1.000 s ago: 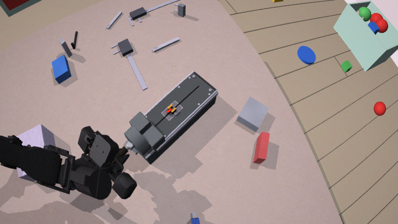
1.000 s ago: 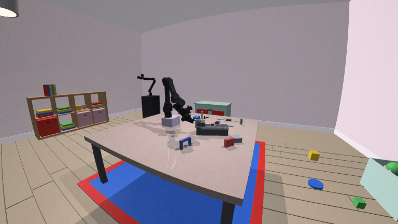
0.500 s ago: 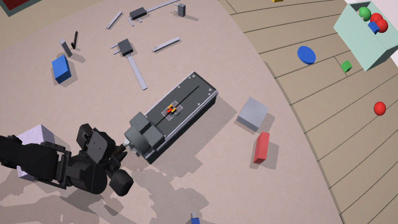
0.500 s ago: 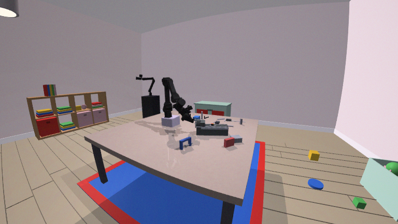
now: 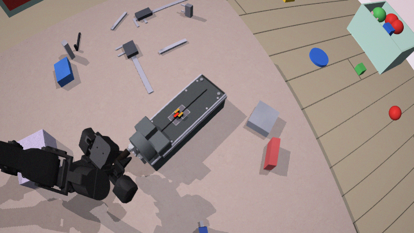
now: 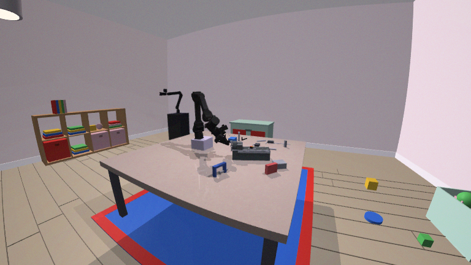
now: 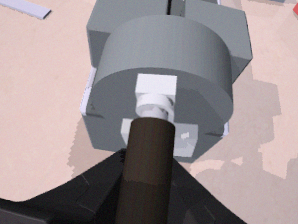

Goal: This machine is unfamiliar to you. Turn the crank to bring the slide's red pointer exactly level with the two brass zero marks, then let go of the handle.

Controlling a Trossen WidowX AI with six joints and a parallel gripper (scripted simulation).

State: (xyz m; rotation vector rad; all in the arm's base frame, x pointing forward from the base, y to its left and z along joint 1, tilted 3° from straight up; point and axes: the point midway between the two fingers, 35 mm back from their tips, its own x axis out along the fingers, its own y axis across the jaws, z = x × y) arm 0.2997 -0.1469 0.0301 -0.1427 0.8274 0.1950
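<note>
Right now my gripper tip is 20 mm below the dark brown crank handle and 20 mm past it. Round my gripper tip: red pointer 150 mm ahead, 30 mm to the left, 10 mm below; then red block 320 mm ahead, 170 mm to the right, 70 mm below; then grey block 360 mm ahead, 80 mm below, 70 mm to the right.
</note>
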